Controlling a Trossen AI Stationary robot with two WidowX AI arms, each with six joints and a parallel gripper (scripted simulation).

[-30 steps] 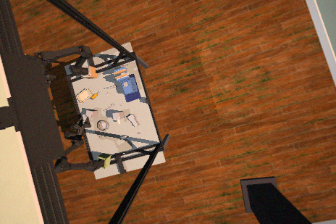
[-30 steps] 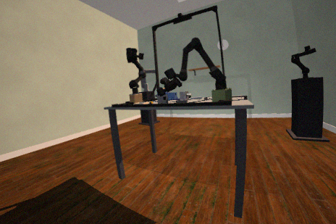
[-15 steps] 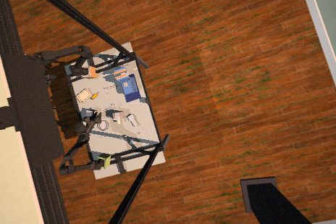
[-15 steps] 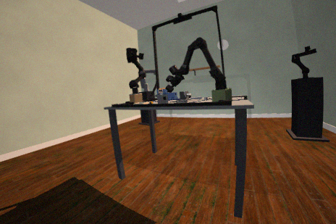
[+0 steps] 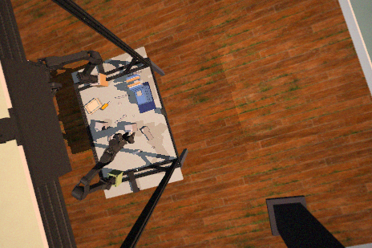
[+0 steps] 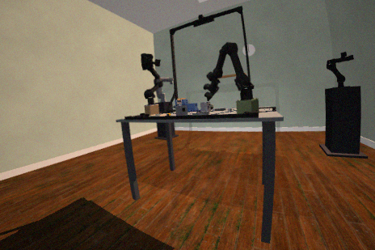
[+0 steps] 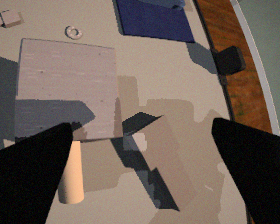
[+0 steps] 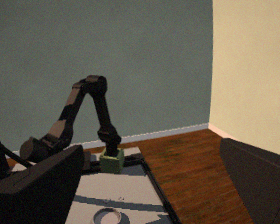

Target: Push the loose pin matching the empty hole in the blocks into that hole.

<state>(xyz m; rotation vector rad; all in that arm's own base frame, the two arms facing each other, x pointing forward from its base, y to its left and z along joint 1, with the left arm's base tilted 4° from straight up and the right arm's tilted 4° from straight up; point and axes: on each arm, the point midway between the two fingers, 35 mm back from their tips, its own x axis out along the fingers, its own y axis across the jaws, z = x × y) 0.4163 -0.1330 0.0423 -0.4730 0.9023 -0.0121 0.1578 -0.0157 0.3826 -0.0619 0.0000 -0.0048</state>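
Note:
Now: the grey square pin 17 cm to the left of my left hand, 13 cm below it and 2 cm ahead of it. From my left hand the other things lie so: orange tool 28 cm to the right, 25 cm ahead, 13 cm below; round dish 21 cm ahead, 13 cm below, 3 cm to the left; cream round pin 8 cm below, 2 cm ahead, 1 cm to the right.

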